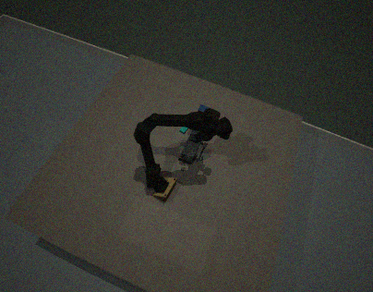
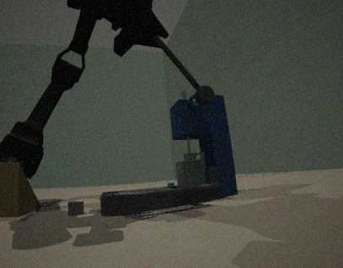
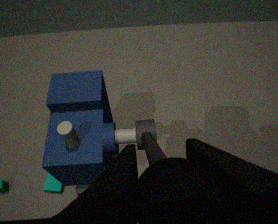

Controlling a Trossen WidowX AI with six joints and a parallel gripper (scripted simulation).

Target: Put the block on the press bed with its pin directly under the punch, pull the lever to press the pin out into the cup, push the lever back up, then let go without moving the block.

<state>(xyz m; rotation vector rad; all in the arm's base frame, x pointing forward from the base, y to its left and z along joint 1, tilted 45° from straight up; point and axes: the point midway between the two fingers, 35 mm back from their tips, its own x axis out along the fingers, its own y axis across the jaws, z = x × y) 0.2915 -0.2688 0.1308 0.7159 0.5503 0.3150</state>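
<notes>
The dark lever lies 4 cm below my gripper tip, 2 cm ahead of it and 1 cm to the left of it. The rest, counted from my gripper tip: pale round pin (23 cm below, 8 cm to the left, 5 cm ahead); teal block (29 cm below, 17 cm to the left, 7 cm ahead); thin punch (15 cm below, 8 cm to the left, 5 cm ahead).
</notes>
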